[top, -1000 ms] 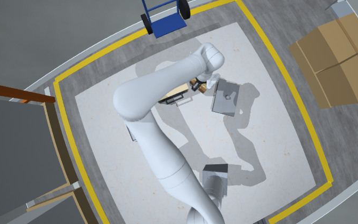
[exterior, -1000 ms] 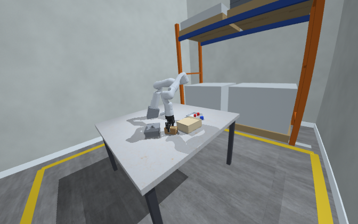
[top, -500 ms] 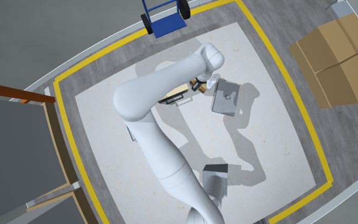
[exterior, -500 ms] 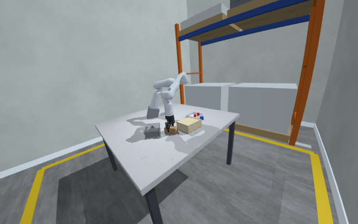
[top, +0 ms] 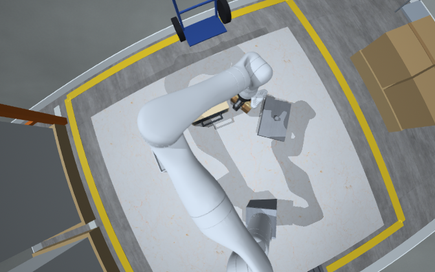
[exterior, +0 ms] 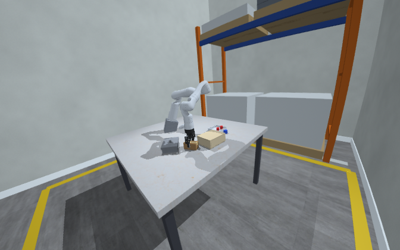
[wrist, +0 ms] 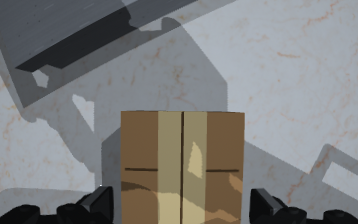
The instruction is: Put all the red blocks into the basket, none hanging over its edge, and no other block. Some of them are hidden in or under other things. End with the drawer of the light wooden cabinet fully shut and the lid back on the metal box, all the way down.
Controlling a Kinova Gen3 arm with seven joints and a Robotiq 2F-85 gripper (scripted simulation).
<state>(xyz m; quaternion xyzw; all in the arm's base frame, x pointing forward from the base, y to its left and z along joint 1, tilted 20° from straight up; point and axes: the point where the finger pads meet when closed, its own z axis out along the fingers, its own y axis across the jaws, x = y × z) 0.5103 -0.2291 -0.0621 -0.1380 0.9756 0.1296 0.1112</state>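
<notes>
Right now my hand is right at the cardboard box. The rest, counted from my hand: light wooden cabinet 17 cm to the left, 8 cm ahead; lid 16 cm behind, 8 cm to the right, 2 cm above; drawer 17 cm to the left, 7 cm ahead.
</notes>
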